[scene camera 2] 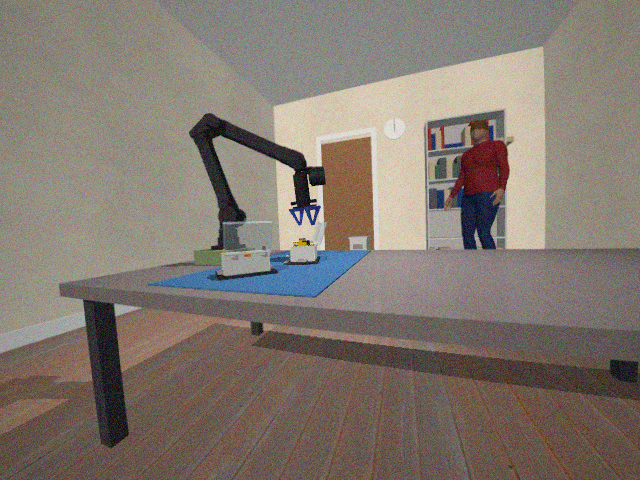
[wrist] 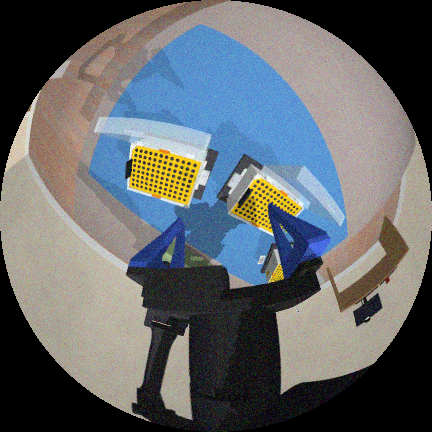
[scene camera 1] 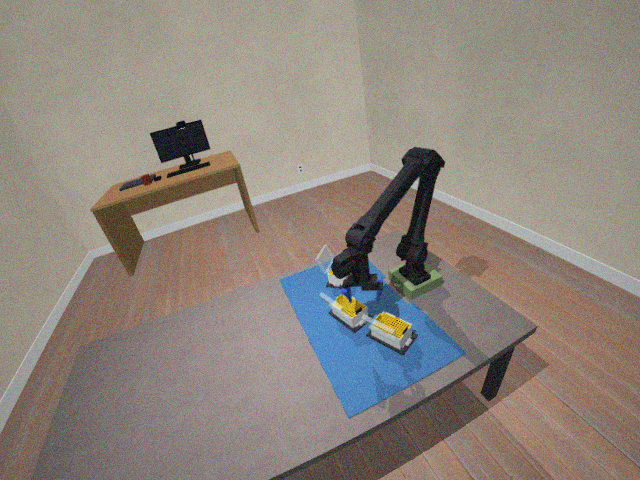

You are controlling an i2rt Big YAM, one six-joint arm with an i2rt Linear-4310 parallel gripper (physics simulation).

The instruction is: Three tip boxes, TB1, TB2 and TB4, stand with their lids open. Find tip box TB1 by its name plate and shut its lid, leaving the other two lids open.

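Pixels of known places: gripper, fingertip midpoint: [scene camera 2: 306, 225] [wrist: 224, 214] [scene camera 1: 364, 302]; arm's base at its link origin: [scene camera 1: 414, 274].
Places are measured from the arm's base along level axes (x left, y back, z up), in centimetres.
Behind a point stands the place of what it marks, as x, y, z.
Observation:
Three white tip boxes with yellow racks have clear lids standing open. The nearest box [scene camera 1: 391, 330] [scene camera 2: 246, 264] [wrist: 165, 175] has its raised lid [scene camera 2: 248, 236] [wrist: 155, 131]. The middle box [scene camera 1: 356, 316] @[7.2, -33.3, 0.3] [wrist: 260, 202] has its lid [wrist: 322, 195] @[4.6, -40.6, 9.4] up. The far box [scene camera 1: 337, 280] @[-18.8, -28.6, -1.9] [wrist: 276, 272] has its lid [scene camera 1: 324, 258] @[-28.6, -29.5, 5.3] up; a blue finger partly hides it in the wrist view. Small white plates show beside the boxes, but their lettering is too small to read, so I cannot tell which is TB1. My gripper [scene camera 1: 364, 298] @[10.0, -30.7, 8.5] [scene camera 2: 306, 224] @[10.0, -30.7, 8.5] [wrist: 224, 214] @[10.0, -30.7, 8.5] is open and empty, above the mat near the middle box.
The boxes stand on a blue mat [scene camera 1: 336, 377] @[23.2, -50.6, -5.0] [scene camera 2: 330, 281] @[-28.8, -51.2, -5.0] [wrist: 250, 85] @[18.4, -46.4, -5.0] on a grey table [scene camera 1: 180, 372] @[-7.3, -102.8, -5.3] [scene camera 2: 465, 289] @[-30.5, -78.0, -5.3]. The arm's green base [scene camera 1: 413, 286] @[5.7, -5.1, -0.1] [scene camera 2: 206, 257] @[-9.2, 3.2, -2.4] stands beside the mat. A desk with a monitor [scene camera 1: 180, 140] and a person [scene camera 2: 483, 170] are away from the table.

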